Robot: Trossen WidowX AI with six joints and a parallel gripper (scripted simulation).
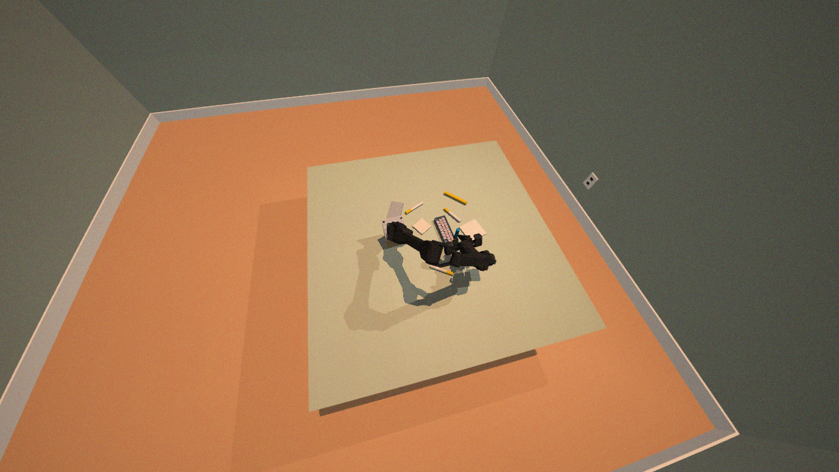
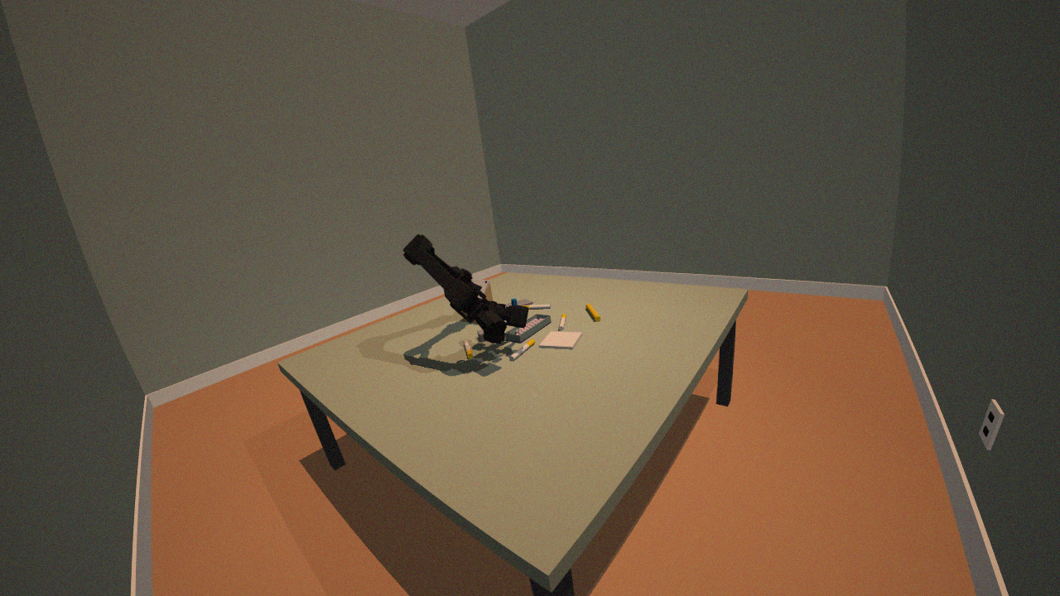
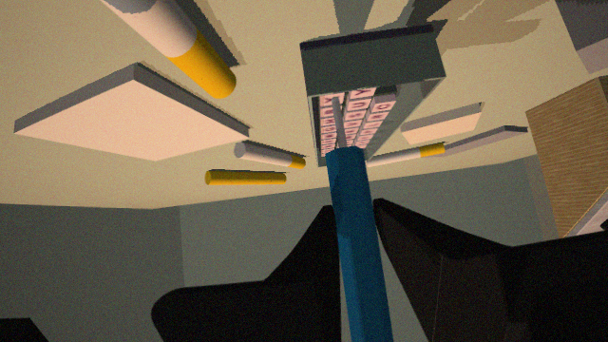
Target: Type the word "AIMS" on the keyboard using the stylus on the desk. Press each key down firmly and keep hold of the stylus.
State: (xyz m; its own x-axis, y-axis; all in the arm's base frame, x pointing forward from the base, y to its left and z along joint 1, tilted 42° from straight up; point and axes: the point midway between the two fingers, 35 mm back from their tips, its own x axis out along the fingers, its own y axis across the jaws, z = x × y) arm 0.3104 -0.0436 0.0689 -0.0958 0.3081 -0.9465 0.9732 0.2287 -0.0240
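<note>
Now: the small grey block 120 mm behind my gripper tip, 60 mm below it and 50 mm to the right of it. The rest, counted from my gripper tip: blue stylus (10 mm below); then grey stylus tip (50 mm below); then yellow stick (290 mm to the left, 70 mm below, 70 mm ahead).
</note>
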